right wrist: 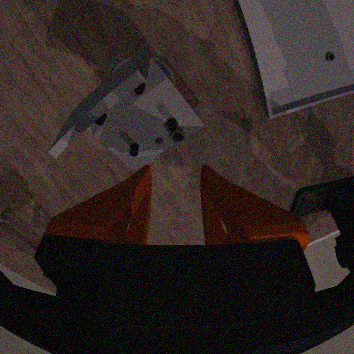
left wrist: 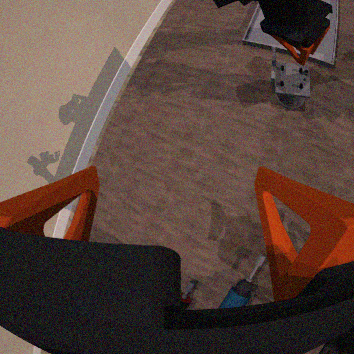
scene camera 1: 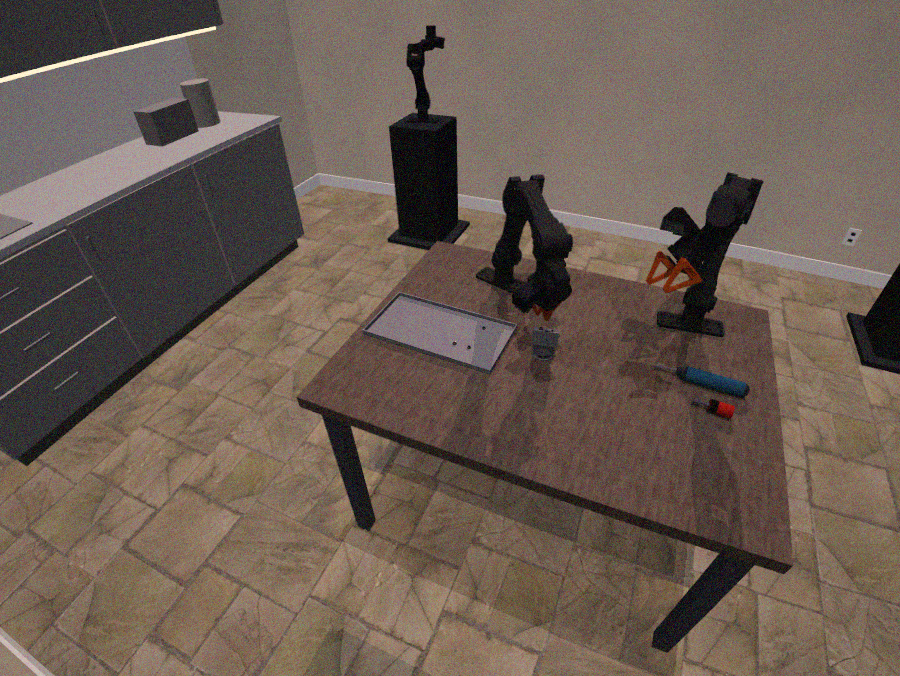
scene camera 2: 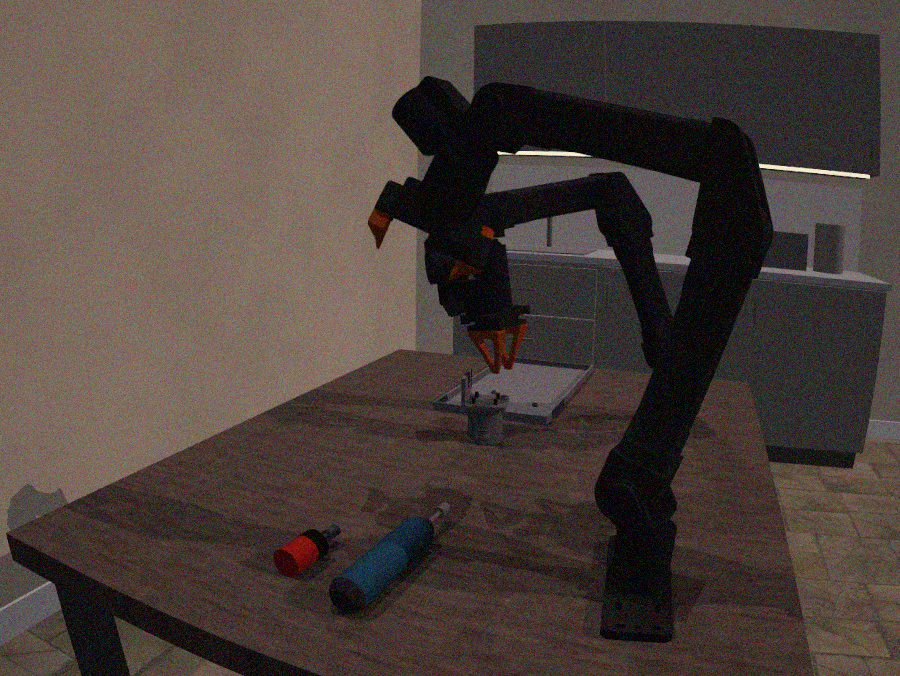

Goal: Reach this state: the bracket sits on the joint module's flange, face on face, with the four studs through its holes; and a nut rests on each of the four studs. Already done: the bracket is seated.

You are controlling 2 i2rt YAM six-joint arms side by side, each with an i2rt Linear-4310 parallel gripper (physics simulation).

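Seen in the pictures: left gripper, fingertip midpoint: (left wrist: 176,175) (scene camera 1: 655,286) (scene camera 2: 415,260); right gripper, fingertip midpoint: (right wrist: 175,173) (left wrist: 304,57) (scene camera 1: 542,317) (scene camera 2: 502,371); left arm's base at its link origin: (scene camera 1: 689,325) (scene camera 2: 637,586); right arm's base at its link origin: (right wrist: 336,191) (scene camera 1: 503,282).
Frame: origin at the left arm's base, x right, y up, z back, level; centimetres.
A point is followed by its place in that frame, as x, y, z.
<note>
The grey bracket (scene camera 1: 544,337) @[42.5, 9.0, -28.9] (scene camera 2: 465,392) @[39.2, 8.7, -28.0] (left wrist: 292,89) @[40.0, 6.6, -24.9] (right wrist: 175,102) @[45.4, 6.6, -24.9] sits on the round joint module (scene camera 1: 543,355) @[42.1, 1.9, -28.2] (scene camera 2: 485,429) @[39.7, 2.6, -24.7] (left wrist: 291,103) @[39.7, 1.7, -24.9], with dark studs standing through its plate. In the right wrist view a dark ring-like nut (right wrist: 177,136) @[44.2, 7.1, -22.7] shows against the stud (right wrist: 171,124) @[44.5, 7.4, -24.0] at the plate's right; whether it is around the stud I cannot tell. Three nuts (scene camera 1: 454,343) @[68.2, 0.7, -28.8] (scene camera 1: 469,347) @[63.4, 0.8, -29.4] (scene camera 1: 483,328) @[61.6, 0.8, -19.9] lie in the tray. My right gripper (scene camera 1: 543,315) @[44.0, 11.3, -23.1] (scene camera 2: 503,369) @[44.0, 11.3, -23.1] (left wrist: 304,57) @[44.0, 11.3, -23.1] (right wrist: 175,173) @[44.0, 11.3, -23.1] is slightly open and empty above the bracket's edge. My left gripper (scene camera 1: 667,277) @[18.7, 31.0, -30.1] (left wrist: 176,175) @[18.7, 31.0, -30.1] is wide open, empty, high up.
The shallow grey tray (scene camera 1: 414,323) @[83.0, 0.4, -22.9] (scene camera 2: 538,378) @[82.4, 0.4, -21.4] (right wrist: 310,30) @[60.2, 0.4, -22.9] lies beside the module. A blue-handled driver (scene camera 1: 714,381) @[-3.5, 3.4, -27.8] (scene camera 2: 385,560) @[-6.2, 3.7, -25.5] (left wrist: 235,298) @[2.6, 4.1, -25.5] and a short red-handled driver (scene camera 1: 721,408) @[-4.5, 2.9, -36.9] (scene camera 2: 296,555) @[-7.4, 2.9, -35.0] lie on the table on the left arm's side.
</note>
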